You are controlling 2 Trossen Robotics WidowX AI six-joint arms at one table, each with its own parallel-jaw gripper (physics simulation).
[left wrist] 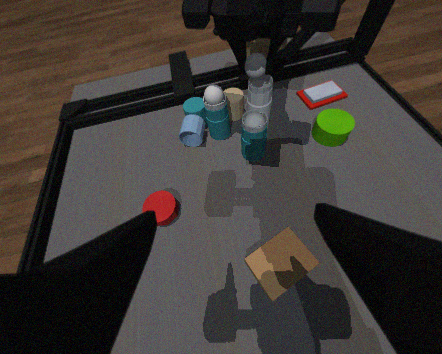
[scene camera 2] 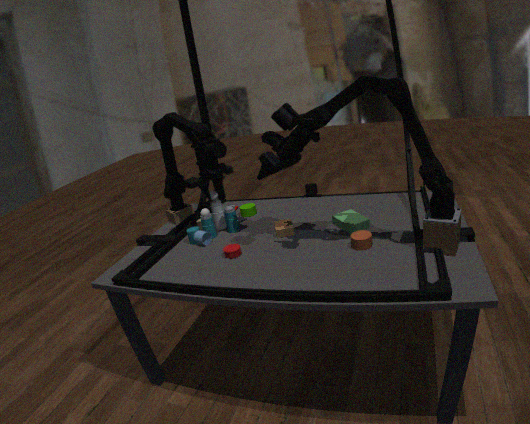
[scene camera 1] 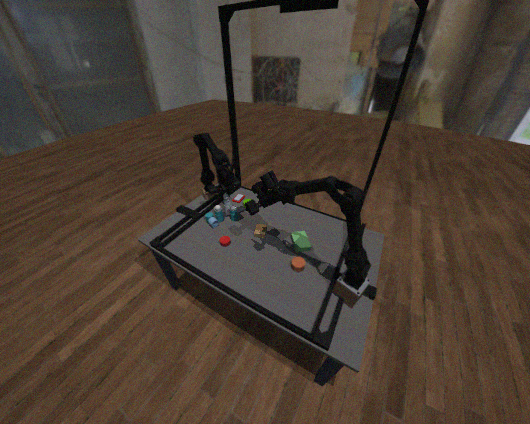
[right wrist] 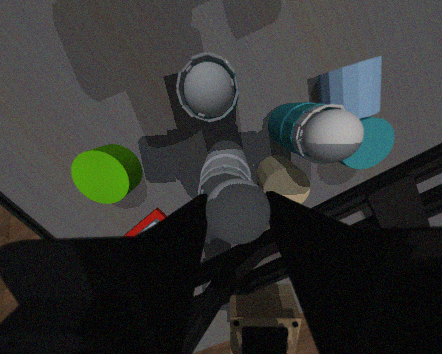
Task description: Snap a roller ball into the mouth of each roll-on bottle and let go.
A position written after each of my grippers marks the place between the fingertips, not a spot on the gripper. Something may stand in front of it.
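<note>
My left gripper (scene camera 2: 265, 175), open, holding nothing. My right gripper (scene camera 2: 214, 198). Left wrist view: my left gripper (left wrist: 235, 214), my right gripper (left wrist: 255, 72). On the table, red disc (left wrist: 164, 204) and red-framed card (left wrist: 325, 93). Right wrist view: my right gripper (right wrist: 236, 199). On the table too, light blue cylinder (right wrist: 357, 87), teal cap (right wrist: 379, 136), tan cylinder (right wrist: 276, 173). Red disc out of frame in the right wrist view.
</note>
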